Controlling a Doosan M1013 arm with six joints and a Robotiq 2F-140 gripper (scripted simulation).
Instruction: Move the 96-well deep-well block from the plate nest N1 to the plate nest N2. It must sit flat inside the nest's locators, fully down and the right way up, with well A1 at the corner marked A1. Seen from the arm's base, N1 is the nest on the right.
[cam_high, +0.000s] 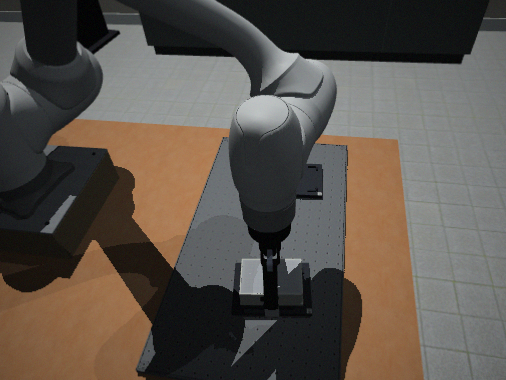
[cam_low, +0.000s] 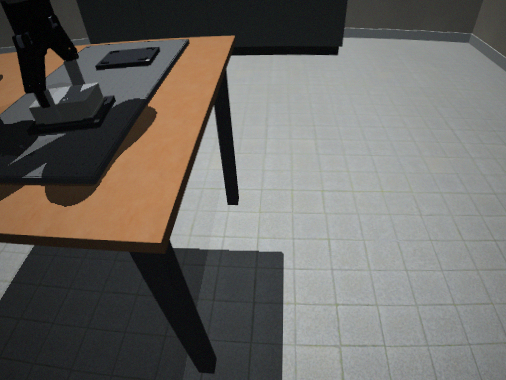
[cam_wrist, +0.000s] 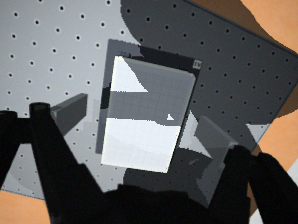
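My gripper is now 10 mm above the deep-well block. The rest, counted from my hand: plate nest (40 mm below).
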